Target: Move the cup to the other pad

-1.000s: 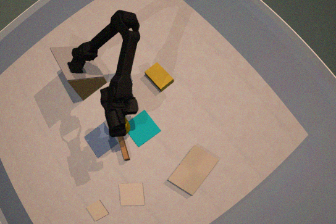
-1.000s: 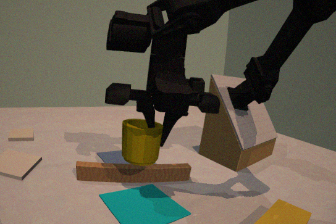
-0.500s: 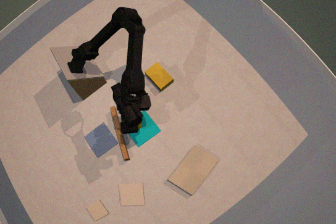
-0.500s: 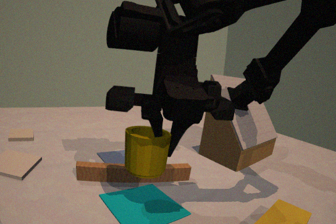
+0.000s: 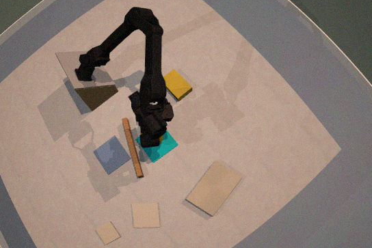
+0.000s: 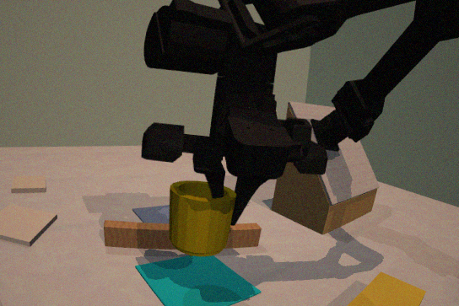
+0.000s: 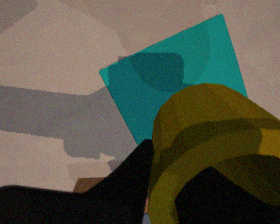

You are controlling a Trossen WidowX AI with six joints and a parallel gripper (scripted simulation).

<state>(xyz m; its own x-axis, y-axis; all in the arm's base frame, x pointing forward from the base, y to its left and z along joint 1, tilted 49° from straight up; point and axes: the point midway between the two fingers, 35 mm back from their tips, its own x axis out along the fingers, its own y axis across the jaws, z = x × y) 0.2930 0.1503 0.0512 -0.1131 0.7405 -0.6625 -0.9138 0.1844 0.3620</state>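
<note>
My gripper tip is now 100 mm to the left of the wooden bar and 80 mm above it. The rest, counted from my gripper tip: yellow cup 20 mm ahead, 10 mm to the right; blue-grey pad 190 mm to the right, 100 mm below, 20 mm behind.
</note>
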